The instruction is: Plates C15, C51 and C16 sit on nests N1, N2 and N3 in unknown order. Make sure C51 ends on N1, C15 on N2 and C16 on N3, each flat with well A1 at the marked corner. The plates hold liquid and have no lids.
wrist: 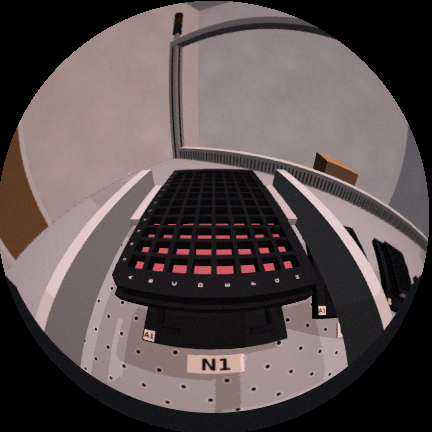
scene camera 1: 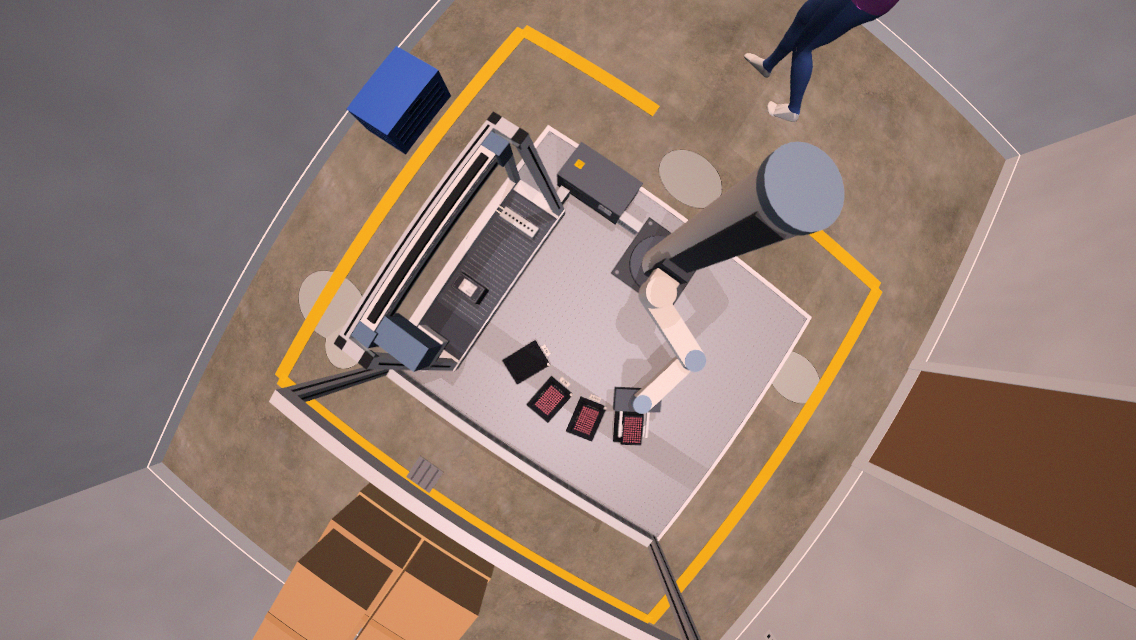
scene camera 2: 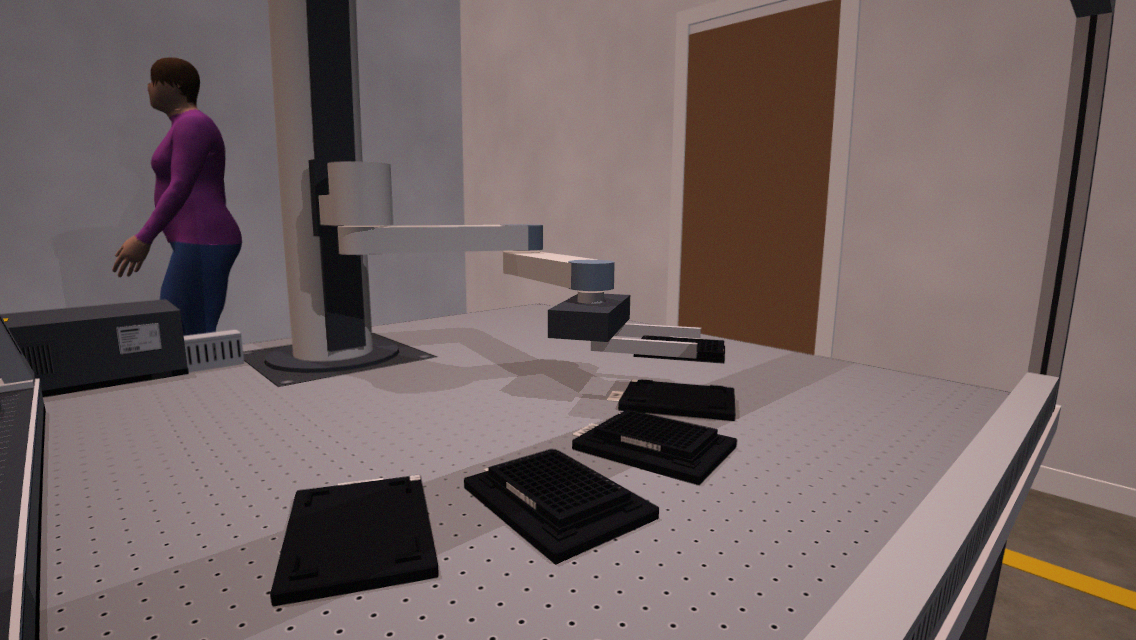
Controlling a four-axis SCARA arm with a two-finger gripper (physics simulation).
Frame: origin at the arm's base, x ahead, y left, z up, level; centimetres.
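Seen in the pictures: gripper, fingertip midpoint: [wrist: 213, 177] [scene camera 1: 632, 436] [scene camera 2: 698, 342]; arm's base, origin of the base link: [scene camera 2: 334, 361].
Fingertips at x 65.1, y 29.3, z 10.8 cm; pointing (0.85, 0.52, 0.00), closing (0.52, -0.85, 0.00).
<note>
Pixels of each thing's top centre, then the offset from my fingertips to it. "spot": a spot on its surface instead. Level surfaces: height alone.
- black well plate, middle of its top: [wrist: 213, 197] [scene camera 2: 681, 343] [scene camera 1: 632, 430] dx -2.2, dy -1.3, dz -0.4 cm
- nest N1, middle of its top: [wrist: 214, 263] [scene camera 2: 679, 391] [scene camera 1: 628, 424] dx -2.1, dy -1.4, dz -7.7 cm
- Nest N3, middle of its top: [scene camera 2: 357, 517] [scene camera 1: 525, 362] dx +0.6, dy -52.1, dz -7.7 cm
- table, its level: dz -9.5 cm
- dark box, surface spot: [scene camera 2: 95, 345] spot: dx -68.6, dy -67.0, dz -2.4 cm
My gripper [scene camera 1: 631, 427] [scene camera 2: 697, 339] [wrist: 213, 177] is shut on a black well plate [scene camera 2: 711, 350] [wrist: 212, 292] with pink liquid, held level above nest N1 [scene camera 2: 677, 399] [wrist: 215, 332]. The gap shows in the scene camera 2 view. Its row A is at the left in the wrist view, the same side as the nest's A1 tag. One plate [scene camera 1: 587, 418] [scene camera 2: 661, 430] sits on the nest beside N1; another plate [scene camera 1: 550, 399] [scene camera 2: 560, 480] sits on the following nest. Nest N3 [scene camera 1: 525, 362] [scene camera 2: 361, 540], at the other end, is bare. Plate names are unreadable.
A framed deck unit [scene camera 1: 496, 246] stands at the left of the table [scene camera 1: 556, 294]. A dark box [scene camera 1: 596, 182] [scene camera 2: 95, 345] stands by the arm's column [scene camera 2: 298, 238]. A raised rail [scene camera 2: 946, 516] runs along the table edge. A person [scene camera 1: 802, 63] [scene camera 2: 190, 182] stands beyond the table.
</note>
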